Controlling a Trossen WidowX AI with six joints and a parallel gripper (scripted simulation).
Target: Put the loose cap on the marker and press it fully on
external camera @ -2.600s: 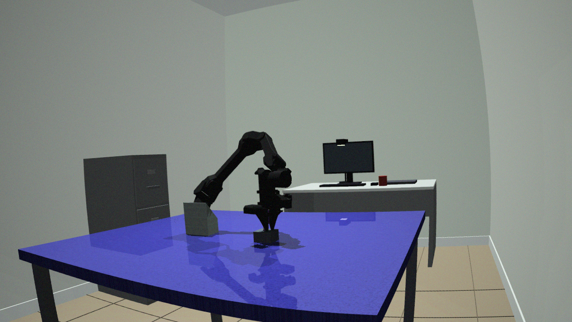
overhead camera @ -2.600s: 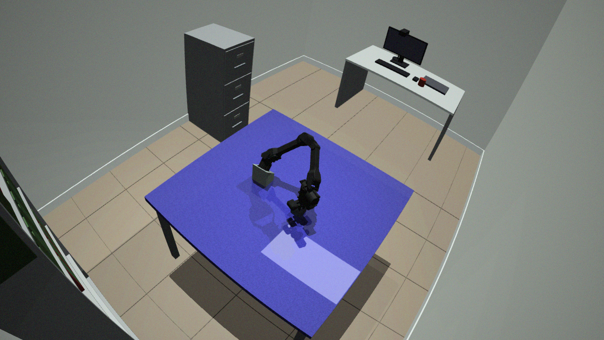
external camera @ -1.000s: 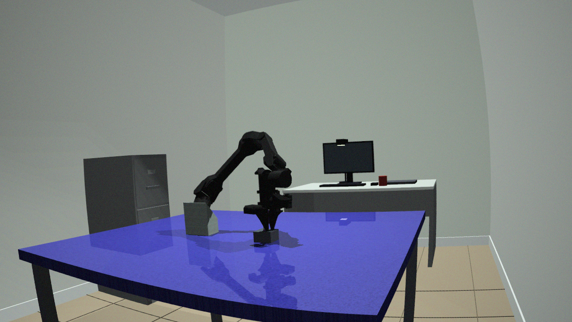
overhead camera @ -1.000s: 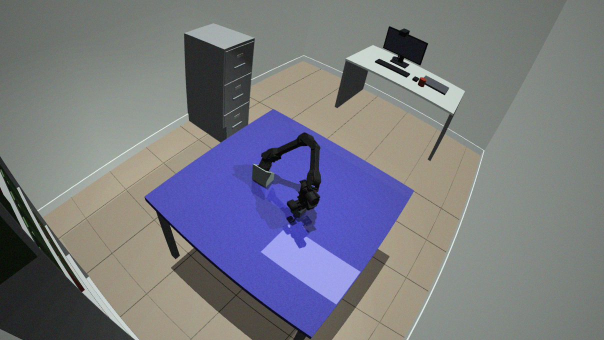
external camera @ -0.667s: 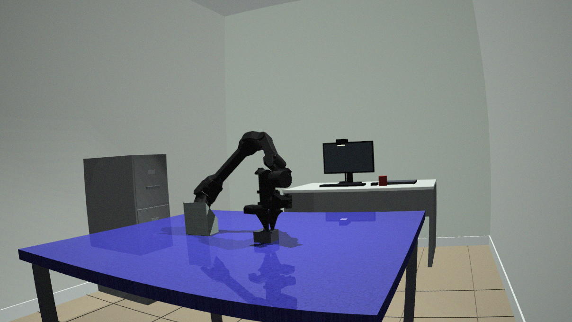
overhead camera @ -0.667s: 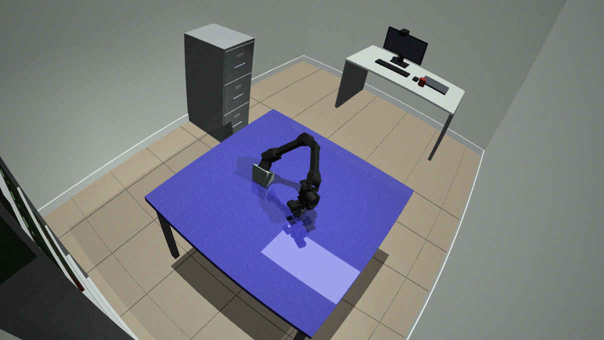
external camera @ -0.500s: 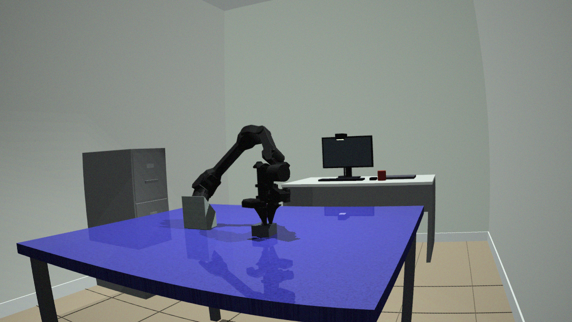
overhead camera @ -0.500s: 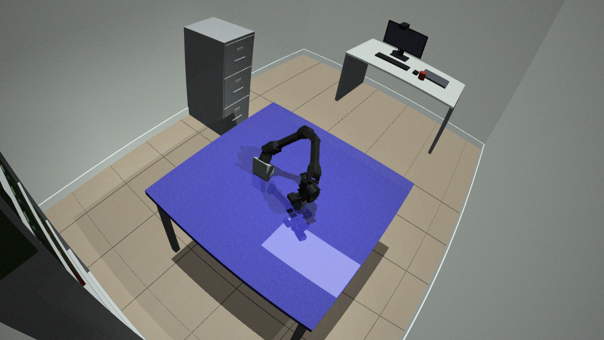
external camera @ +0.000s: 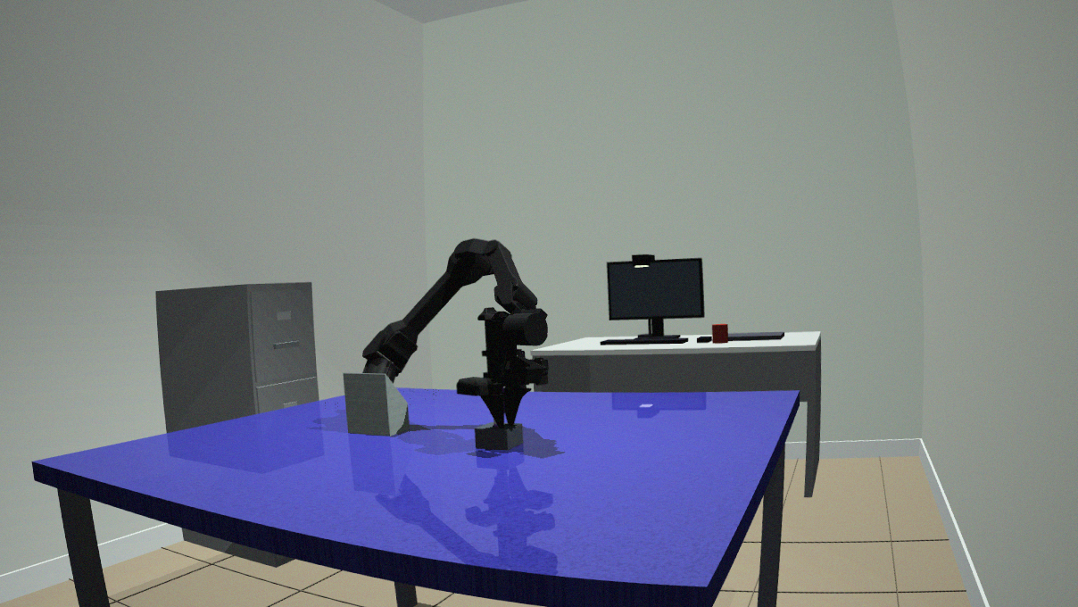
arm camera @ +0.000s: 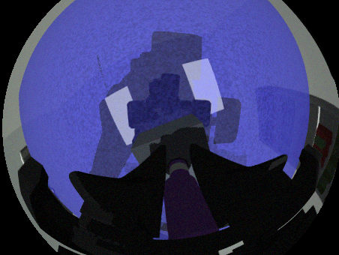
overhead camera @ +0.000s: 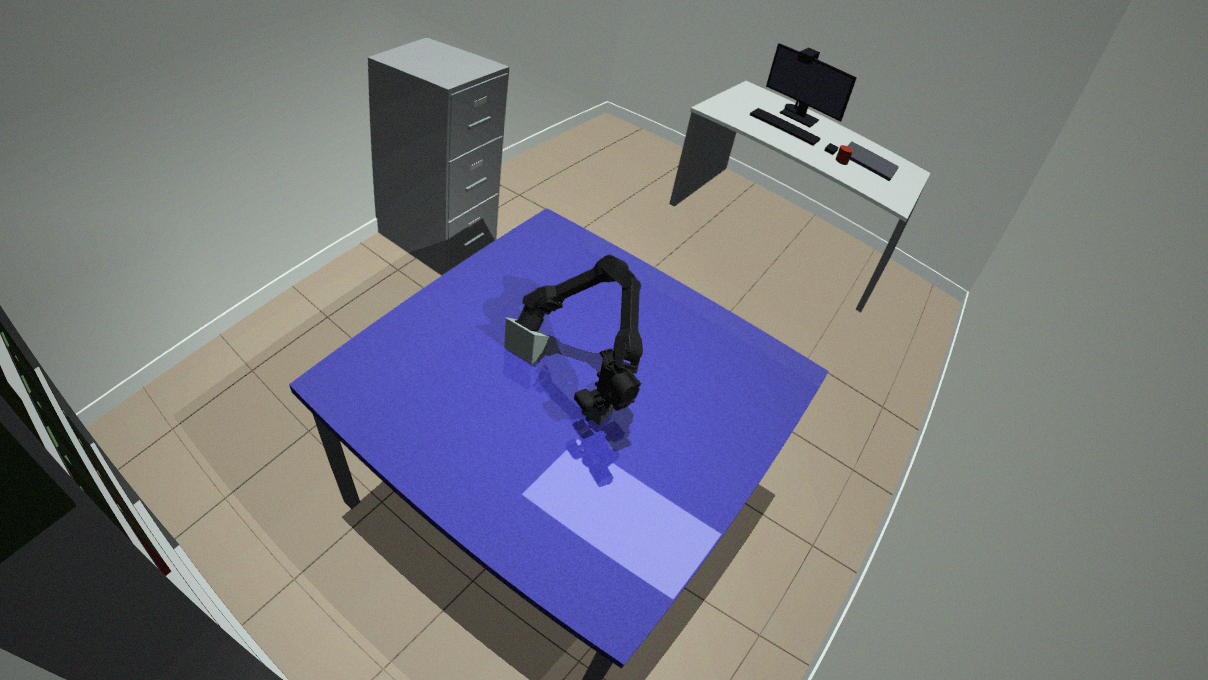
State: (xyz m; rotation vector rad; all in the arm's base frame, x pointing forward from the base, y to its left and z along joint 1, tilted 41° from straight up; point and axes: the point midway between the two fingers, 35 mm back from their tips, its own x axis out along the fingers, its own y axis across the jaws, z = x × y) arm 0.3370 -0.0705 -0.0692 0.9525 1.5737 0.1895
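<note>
Right now the magenta marker cap is 2 cm behind my gripper tip, 1 cm to the left of it and 5 cm above it. Round my gripper tip: dark grey holder block: 2 cm behind, 1 cm to the left, 2 cm below.
</note>
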